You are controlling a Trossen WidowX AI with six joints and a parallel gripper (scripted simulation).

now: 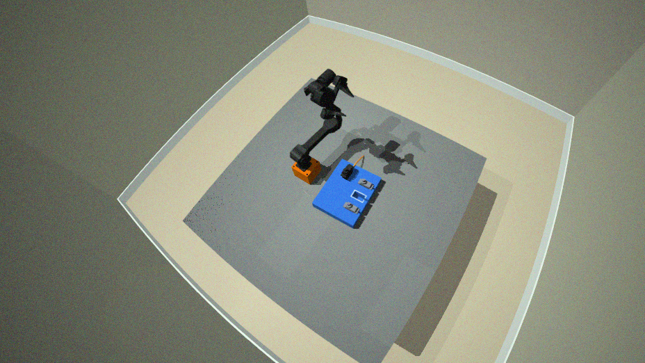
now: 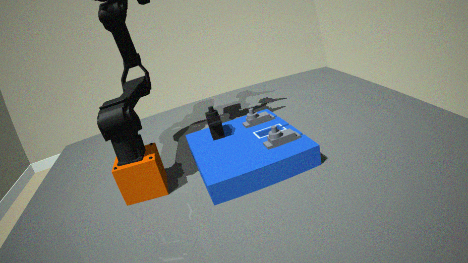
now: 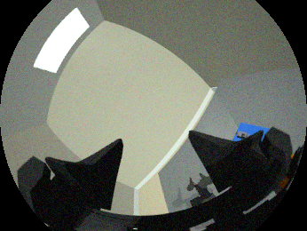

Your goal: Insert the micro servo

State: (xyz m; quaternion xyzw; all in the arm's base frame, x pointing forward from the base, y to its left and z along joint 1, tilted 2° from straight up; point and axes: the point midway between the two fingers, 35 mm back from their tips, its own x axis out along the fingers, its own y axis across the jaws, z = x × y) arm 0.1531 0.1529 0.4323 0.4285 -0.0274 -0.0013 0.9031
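Right now my gripper tip is 50 cm above the blue deck, 13 cm to the left of it and 3 cm short of it.
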